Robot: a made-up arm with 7 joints. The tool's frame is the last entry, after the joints. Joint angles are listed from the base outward.
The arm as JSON. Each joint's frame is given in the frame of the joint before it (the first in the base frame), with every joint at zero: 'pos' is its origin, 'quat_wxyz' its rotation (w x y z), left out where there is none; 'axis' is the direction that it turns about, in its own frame. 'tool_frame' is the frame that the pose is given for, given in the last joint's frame.
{
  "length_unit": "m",
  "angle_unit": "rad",
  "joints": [
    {
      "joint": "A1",
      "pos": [
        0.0,
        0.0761,
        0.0
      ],
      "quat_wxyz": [
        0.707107,
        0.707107,
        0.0,
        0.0
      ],
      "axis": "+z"
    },
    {
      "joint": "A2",
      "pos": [
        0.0,
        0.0,
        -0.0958
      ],
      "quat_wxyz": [
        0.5,
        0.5,
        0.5,
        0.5
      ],
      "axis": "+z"
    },
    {
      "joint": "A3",
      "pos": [
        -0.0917,
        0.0,
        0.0
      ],
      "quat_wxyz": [
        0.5,
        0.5,
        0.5,
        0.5
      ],
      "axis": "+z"
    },
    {
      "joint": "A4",
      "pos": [
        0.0,
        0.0,
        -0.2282
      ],
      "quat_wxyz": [
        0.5,
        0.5,
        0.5,
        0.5
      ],
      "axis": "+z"
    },
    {
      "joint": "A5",
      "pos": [
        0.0,
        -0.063,
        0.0
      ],
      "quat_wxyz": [
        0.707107,
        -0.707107,
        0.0,
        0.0
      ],
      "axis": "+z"
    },
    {
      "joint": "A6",
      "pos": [
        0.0,
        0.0,
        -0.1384
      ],
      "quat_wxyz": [
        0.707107,
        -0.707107,
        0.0,
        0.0
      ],
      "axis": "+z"
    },
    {
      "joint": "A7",
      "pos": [
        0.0,
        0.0,
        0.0
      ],
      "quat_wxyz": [
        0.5,
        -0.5,
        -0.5,
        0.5
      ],
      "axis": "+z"
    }
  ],
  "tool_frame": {
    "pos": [
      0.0,
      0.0,
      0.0
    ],
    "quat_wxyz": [
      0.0,
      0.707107,
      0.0,
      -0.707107
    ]
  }
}
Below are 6 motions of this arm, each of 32 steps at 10 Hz.
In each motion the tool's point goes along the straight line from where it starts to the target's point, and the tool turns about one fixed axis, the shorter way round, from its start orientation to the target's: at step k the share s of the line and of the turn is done. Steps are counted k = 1, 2, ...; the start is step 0. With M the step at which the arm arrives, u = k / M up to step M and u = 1 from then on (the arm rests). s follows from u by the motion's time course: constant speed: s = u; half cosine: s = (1 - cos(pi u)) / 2; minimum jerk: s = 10 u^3 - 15 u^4 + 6 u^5.
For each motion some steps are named. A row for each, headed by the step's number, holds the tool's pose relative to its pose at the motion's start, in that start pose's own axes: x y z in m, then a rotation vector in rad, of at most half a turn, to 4 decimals.
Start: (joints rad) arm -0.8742 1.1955 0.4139 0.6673 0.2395 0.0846 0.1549
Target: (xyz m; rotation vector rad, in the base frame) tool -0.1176 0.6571 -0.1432 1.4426 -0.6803 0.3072
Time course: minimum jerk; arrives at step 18
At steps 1, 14, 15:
1: -0.0002 0.0000 0.0000 0.0010 -0.0003 0.0011
14: -0.0884 0.0129 0.0170 0.5999 -0.1576 0.6269
15: -0.0923 0.0135 0.0178 0.6265 -0.1646 0.6547

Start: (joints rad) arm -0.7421 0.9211 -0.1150 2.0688 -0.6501 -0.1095 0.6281
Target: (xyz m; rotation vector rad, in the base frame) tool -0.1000 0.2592 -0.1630 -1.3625 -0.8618 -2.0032
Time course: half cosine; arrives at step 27
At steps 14, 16, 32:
14: 0.0756 -0.0307 0.0296 -0.2616 -0.5402 -0.0348
16: 0.0919 -0.0373 0.0360 -0.3181 -0.6570 -0.0424
32: 0.1428 -0.0580 0.0560 -0.4944 -1.0211 -0.0659

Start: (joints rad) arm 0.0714 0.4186 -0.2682 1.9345 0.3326 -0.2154 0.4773
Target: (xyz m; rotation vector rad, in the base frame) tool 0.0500 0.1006 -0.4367 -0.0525 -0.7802 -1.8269
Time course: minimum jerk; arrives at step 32
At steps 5, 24, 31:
5: -0.0034 -0.0074 0.0019 -0.0246 0.0302 -0.0144
24: -0.1032 -0.2233 0.0575 -0.7405 0.9097 -0.4323
31: -0.1151 -0.2490 0.0641 -0.8258 1.0144 -0.4821

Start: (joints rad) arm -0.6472 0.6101 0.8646 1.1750 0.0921 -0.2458 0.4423
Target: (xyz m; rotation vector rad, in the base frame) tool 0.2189 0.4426 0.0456 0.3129 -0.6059 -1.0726
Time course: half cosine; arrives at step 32
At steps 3, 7, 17, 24, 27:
3: 0.0087 0.0020 -0.0013 -0.0142 -0.0002 -0.0146
7: 0.0460 0.0104 -0.0070 -0.0747 -0.0009 -0.0768
17: 0.2227 0.0504 -0.0338 -0.3615 -0.0046 -0.3716
24: 0.3462 0.0783 -0.0526 -0.5620 -0.0071 -0.5778
27: 0.3817 0.0864 -0.0580 -0.6195 -0.0078 -0.6369

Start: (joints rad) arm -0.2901 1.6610 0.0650 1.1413 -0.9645 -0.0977 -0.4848
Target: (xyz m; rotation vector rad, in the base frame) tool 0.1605 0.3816 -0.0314 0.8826 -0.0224 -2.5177
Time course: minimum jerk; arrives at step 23
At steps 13, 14, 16, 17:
13: 0.0719 0.0969 0.0112 -0.3519 -0.4443 -0.0516
14: 0.0807 0.1088 0.0126 -0.3953 -0.4991 -0.0580
16: 0.0962 0.1297 0.0150 -0.4710 -0.5947 -0.0691
17: 0.1024 0.1380 0.0160 -0.5014 -0.6330 -0.0736

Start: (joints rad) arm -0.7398 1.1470 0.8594 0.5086 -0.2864 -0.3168 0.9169
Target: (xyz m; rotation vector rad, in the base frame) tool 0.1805 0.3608 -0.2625 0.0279 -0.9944 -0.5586
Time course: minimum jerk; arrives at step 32
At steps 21, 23, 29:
21: 0.2669 -0.1313 -0.0453 -0.0679 -0.7098 0.1055
23: 0.2966 -0.1460 -0.0503 -0.0755 -0.7890 0.1173
29: 0.3421 -0.1684 -0.0581 -0.0870 -0.9100 0.1353

